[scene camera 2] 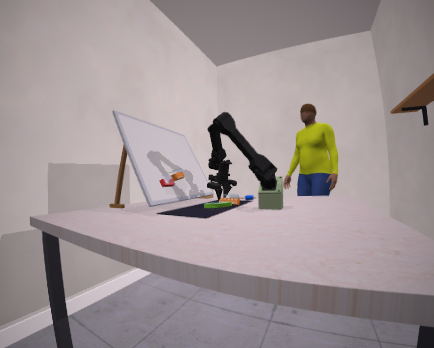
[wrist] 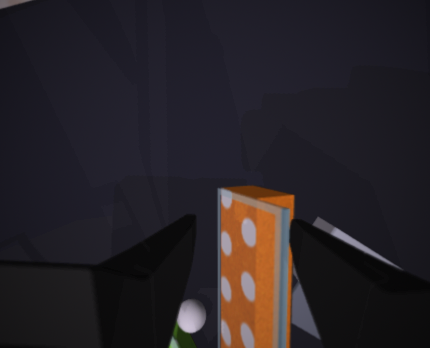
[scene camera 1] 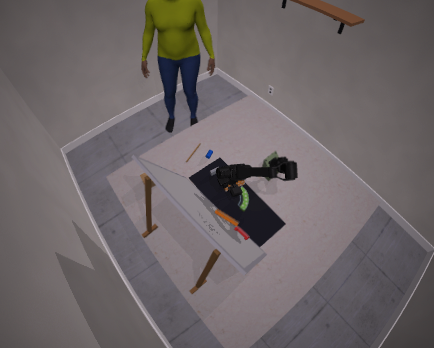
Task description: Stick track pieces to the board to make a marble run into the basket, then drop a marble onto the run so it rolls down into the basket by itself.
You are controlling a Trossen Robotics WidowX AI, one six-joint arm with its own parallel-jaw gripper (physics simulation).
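Where they show: gripper, fingertip midpoint: (scene camera 2: 221,199) (wrist: 242,226) (scene camera 1: 227,187); arm's base at its link origin: (scene camera 2: 269,185) (scene camera 1: 273,164).
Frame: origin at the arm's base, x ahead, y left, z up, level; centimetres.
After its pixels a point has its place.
My gripper (scene camera 1: 230,189) @[z -7.7, x 28.8, y -8.7 cm] (scene camera 2: 224,196) @[z -7.7, x 28.8, y -8.7 cm] (wrist: 242,226) @[z -7.7, x 28.8, y -8.7 cm] is partly open and low over the dark mat. An orange track piece with white dots (scene camera 1: 239,185) @[z -8.9, x 21.7, y -5.8 cm] (scene camera 2: 231,201) (wrist: 266,280) @[z -6.0, x 27.2, y -8.9 cm] stands between the open fingers, close to the right finger in the wrist view; no grip on it shows. A white marble (wrist: 192,316) @[z -9.1, x 24.7, y -5.1 cm] is near the left finger, beside the end of a green curved track piece (scene camera 1: 244,199) @[z -8.4, x 26.0, y 3.1 cm] (scene camera 2: 217,205) @[z -9.4, x 24.6, y 5.3 cm] (wrist: 184,340) @[z -9.4, x 23.3, y -4.2 cm]. On the tilted white board (scene camera 1: 172,187) @[z 27.9, x 60.6, y -9.1 cm] (scene camera 2: 145,145) @[z 20.9, x 54.7, y 22.9 cm] are an orange piece (scene camera 1: 226,217) @[z 7.0, x 45.7, y 9.3 cm] (scene camera 2: 178,176) @[z 5.4, x 42.9, y 11.7 cm] and a red piece (scene camera 1: 242,233) @[z 1.6, x 43.7, y 19.4 cm] (scene camera 2: 166,183) @[z 2.1, x 42.2, y 21.9 cm]. I cannot identify the basket.
The dark mat (scene camera 1: 270,225) @[z -10.6, x 24.9, y 24.1 cm] (scene camera 2: 187,212) @[z -10.6, x 30.9, y 21.9 cm] lies before the board. A pale grey block (scene camera 1: 214,171) (wrist: 305,310) lies beyond the right finger. A blue object (scene camera 1: 209,154) @[z -8.0, x 21.5, y -34.5 cm] (scene camera 2: 249,197) @[z -9.1, x 20.3, y -34.2 cm] and a thin wooden stick (scene camera 1: 193,152) @[z -10.1, x 27.6, y -43.8 cm] lie past the mat. The arm's green base (scene camera 2: 270,200) @[z -6.8, x -0.9, y 2.8 cm] stands nearby.
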